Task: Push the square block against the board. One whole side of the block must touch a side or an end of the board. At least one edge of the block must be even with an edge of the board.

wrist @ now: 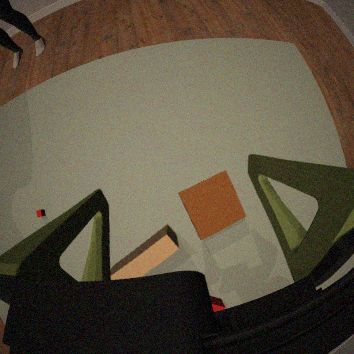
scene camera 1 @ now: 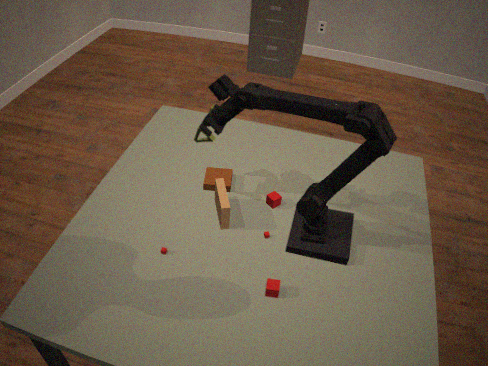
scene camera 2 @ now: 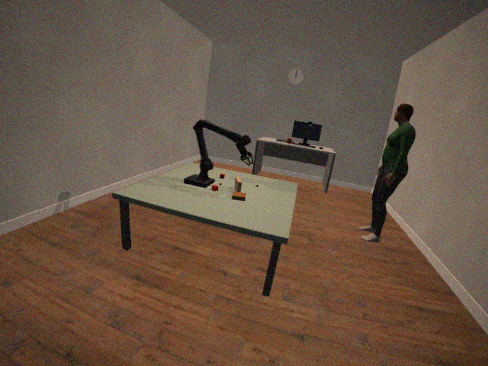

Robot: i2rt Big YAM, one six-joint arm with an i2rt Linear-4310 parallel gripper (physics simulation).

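Where they show: gripper, fingertip midpoint: (wrist: 176, 179) (scene camera 1: 200, 132) (scene camera 2: 251, 164); arm's base, origin of the base link: (scene camera 1: 314, 229) (scene camera 2: 203, 179).
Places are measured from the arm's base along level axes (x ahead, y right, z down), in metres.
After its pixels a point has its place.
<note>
The square block (scene camera 1: 218, 177) @[x 0.388, y 0.197, z 0.007 m] (scene camera 2: 239, 196) @[x 0.400, y 0.249, z 0.005 m] (wrist: 212, 205) @[x 0.389, y 0.199, z 0.005 m] is orange-brown and lies flat on the table. The board (scene camera 1: 223, 205) @[x 0.320, y -0.027, z -0.068 m] (scene camera 2: 238, 184) @[x 0.355, y 0.109, z -0.046 m] (wrist: 147, 256) @[x 0.353, y 0.062, z -0.068 m] is light wood and stands upright on a long narrow edge. In the wrist view a gap shows between the block and the near end of the board, and their sides are turned at an angle to each other. The lower part of the board is hidden by the gripper body there. My gripper (scene camera 1: 204, 139) @[x 0.442, y 0.132, z -0.237 m] (scene camera 2: 248, 161) @[x 0.442, y 0.132, z -0.237 m] (wrist: 176, 179) @[x 0.442, y 0.132, z -0.237 m] is open and empty, high above the table on the block's far side from the board.
A red cube (scene camera 1: 274, 199) @[x 0.157, y 0.115, z -0.004 m] (scene camera 2: 215, 188) @[x 0.171, y 0.152, z 0.012 m] (wrist: 218, 304) @[x 0.172, y 0.150, z 0.000 m] lies between the block and the arm base (scene camera 1: 320, 237) @[x -0.022, y -0.044, z -0.013 m]. A tiny red cube (scene camera 1: 266, 234) @[x 0.162, y -0.042, z 0.021 m] is near the base, another tiny one (scene camera 1: 164, 250) @[x 0.480, y -0.196, z 0.020 m] (wrist: 40, 213) @[x 0.481, y -0.185, z 0.021 m] lies farther out, and a larger one (scene camera 1: 273, 288) @[x 0.107, y -0.279, z -0.004 m] lies toward camera 1.
</note>
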